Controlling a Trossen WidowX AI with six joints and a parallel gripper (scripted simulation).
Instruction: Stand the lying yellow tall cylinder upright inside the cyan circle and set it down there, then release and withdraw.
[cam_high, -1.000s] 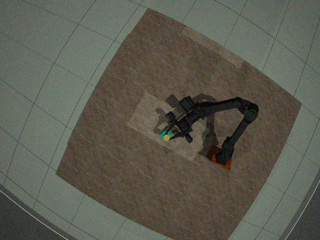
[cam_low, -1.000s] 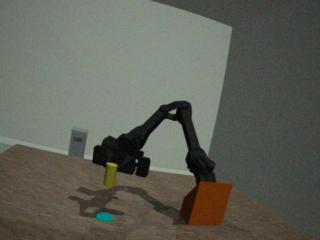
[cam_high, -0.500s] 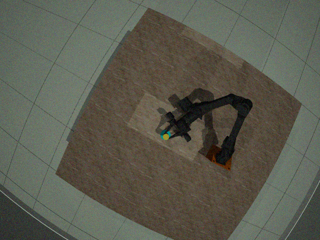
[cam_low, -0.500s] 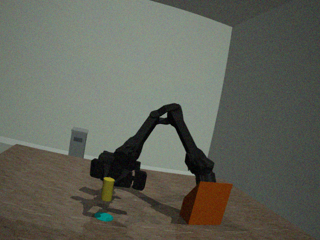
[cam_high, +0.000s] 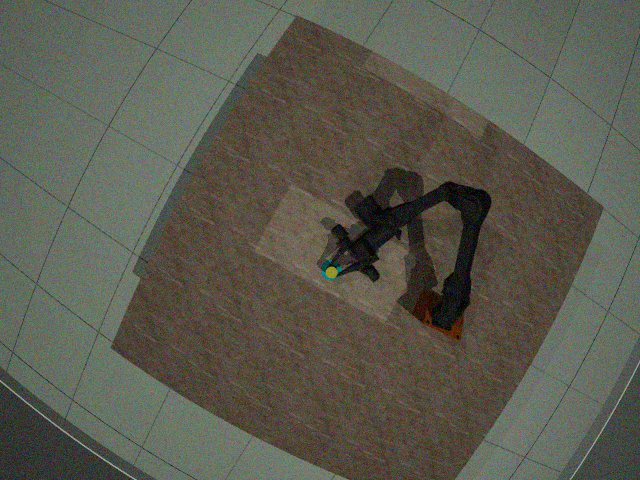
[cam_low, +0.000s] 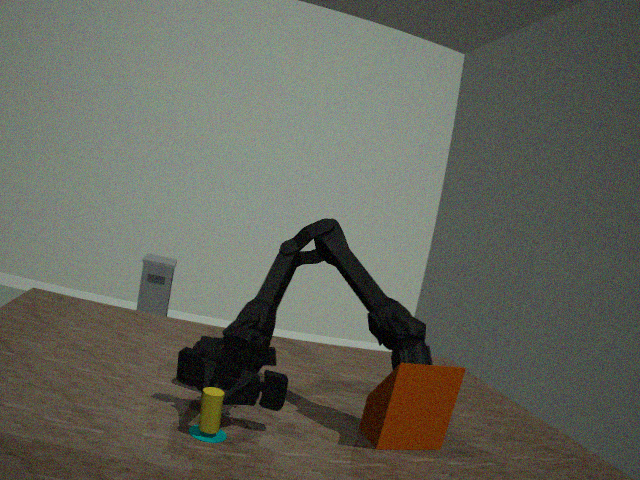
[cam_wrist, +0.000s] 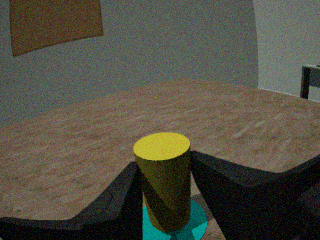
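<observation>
Now: gripper tip 6 cm above the cyan circle. From my gripper tip the other things lie so: yellow cylinder (2 cm below).
</observation>
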